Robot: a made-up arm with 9 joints. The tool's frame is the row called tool.
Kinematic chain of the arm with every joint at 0, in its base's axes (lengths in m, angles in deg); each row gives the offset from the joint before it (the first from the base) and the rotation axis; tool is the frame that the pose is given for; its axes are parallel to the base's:
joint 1: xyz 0 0 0.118 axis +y
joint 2: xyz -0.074 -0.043 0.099 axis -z
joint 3: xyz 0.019 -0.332 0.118 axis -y
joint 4: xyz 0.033 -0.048 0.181 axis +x
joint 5: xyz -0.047 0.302 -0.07 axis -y
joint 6: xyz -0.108 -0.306 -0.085 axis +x
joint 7: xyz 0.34 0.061 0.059 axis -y
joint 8: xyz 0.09 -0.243 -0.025 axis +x
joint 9: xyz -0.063 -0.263 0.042 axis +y
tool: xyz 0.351 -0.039 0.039
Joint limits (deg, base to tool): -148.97..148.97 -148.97..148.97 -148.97..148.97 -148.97..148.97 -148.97..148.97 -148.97..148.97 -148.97..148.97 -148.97..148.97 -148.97..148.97
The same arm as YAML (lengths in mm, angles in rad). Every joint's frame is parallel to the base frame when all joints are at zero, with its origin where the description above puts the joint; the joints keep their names.
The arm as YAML. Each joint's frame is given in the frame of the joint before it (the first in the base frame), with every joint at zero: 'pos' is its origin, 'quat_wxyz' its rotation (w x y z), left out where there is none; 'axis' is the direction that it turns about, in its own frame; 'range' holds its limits. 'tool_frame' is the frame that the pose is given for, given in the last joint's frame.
length_unit: mm
angle_unit: rad
joints:
  - joint: joint 1
    pos: [0.0, 0.0, 118.0]
    axis: [0.0, 1.0, 0.0]
    range: [-2.6, 2.6]
  - joint: joint 2
    pos: [-74.0, -43.0, 99.0]
    axis: [0.0, 0.0, -1.0]
    range: [-2.6, 2.6]
  - joint: joint 3
    pos: [19.0, -332.0, 118.0]
    axis: [0.0, -1.0, 0.0]
    range: [-2.6, 2.6]
  - joint: joint 4
    pos: [33.0, -48.0, 181.0]
    axis: [1.0, 0.0, 0.0]
    range: [-2.6, 2.6]
  - joint: joint 5
    pos: [-47.0, 302.0, -70.0]
    axis: [0.0, -1.0, 0.0]
    range: [-2.6, 2.6]
  - joint: joint 6
    pos: [-108.0, -306.0, -85.0]
    axis: [1.0, 0.0, 0.0]
    range: [-2.6, 2.6]
  - joint: joint 7
    pos: [340.0, 61.0, 59.0]
    axis: [0.0, -1.0, 0.0]
    range: [-2.6, 2.6]
  - joint: joint 8
    pos: [90.0, -243.0, -25.0]
    axis: [1.0, 0.0, 0.0]
    range: [-2.6, 2.6]
  - joint: joint 9
    pos: [-63.0, -263.0, 42.0]
    axis: [0.0, 1.0, 0.0]
    range: [-2.6, 2.6]
tool_frame:
  pos: [351.0, -39.0, 39.0]

